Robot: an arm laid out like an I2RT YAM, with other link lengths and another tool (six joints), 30 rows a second.
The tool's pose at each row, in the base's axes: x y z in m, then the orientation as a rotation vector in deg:
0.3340, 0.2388, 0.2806, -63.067, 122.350, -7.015
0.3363, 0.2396, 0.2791, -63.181, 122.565, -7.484
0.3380, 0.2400, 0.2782, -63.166, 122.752, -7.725
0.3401, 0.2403, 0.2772, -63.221, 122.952, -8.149
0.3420, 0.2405, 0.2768, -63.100, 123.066, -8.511
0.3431, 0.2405, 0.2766, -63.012, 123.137, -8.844
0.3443, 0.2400, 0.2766, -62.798, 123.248, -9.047
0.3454, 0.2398, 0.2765, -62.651, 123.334, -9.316
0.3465, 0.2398, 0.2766, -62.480, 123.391, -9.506
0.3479, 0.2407, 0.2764, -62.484, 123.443, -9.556
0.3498, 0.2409, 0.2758, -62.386, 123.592, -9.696
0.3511, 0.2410, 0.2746, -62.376, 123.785, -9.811
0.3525, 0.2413, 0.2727, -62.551, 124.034, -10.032
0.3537, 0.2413, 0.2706, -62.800, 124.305, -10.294
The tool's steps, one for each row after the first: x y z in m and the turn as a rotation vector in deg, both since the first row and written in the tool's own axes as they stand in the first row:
-0.0006, -0.0005, 0.0028, 0.173, 0.382, -0.143
-0.0011, -0.0010, 0.0046, 0.268, 0.625, -0.145
-0.0015, -0.0018, 0.0067, 0.441, 0.964, -0.240
-0.0022, -0.0028, 0.0083, 0.680, 1.163, -0.228
-0.0025, -0.0035, 0.0091, 0.901, 1.324, -0.242
-0.0025, -0.0046, 0.0098, 1.081, 1.439, -0.126
-0.0028, -0.0055, 0.0105, 1.282, 1.575, -0.079
-0.0032, -0.0062, 0.0111, 1.454, 1.651, -0.003
-0.0043, -0.0065, 0.0124, 1.466, 1.715, -0.004
-0.0048, -0.0075, 0.0141, 1.544, 1.869, 0.065
-0.0047, -0.0078, 0.0158, 1.554, 2.072, 0.097
-0.0044, -0.0078, 0.0182, 1.530, 2.409, -0.006
-0.0037, -0.0078, 0.0205, 1.492, 2.799, -0.162

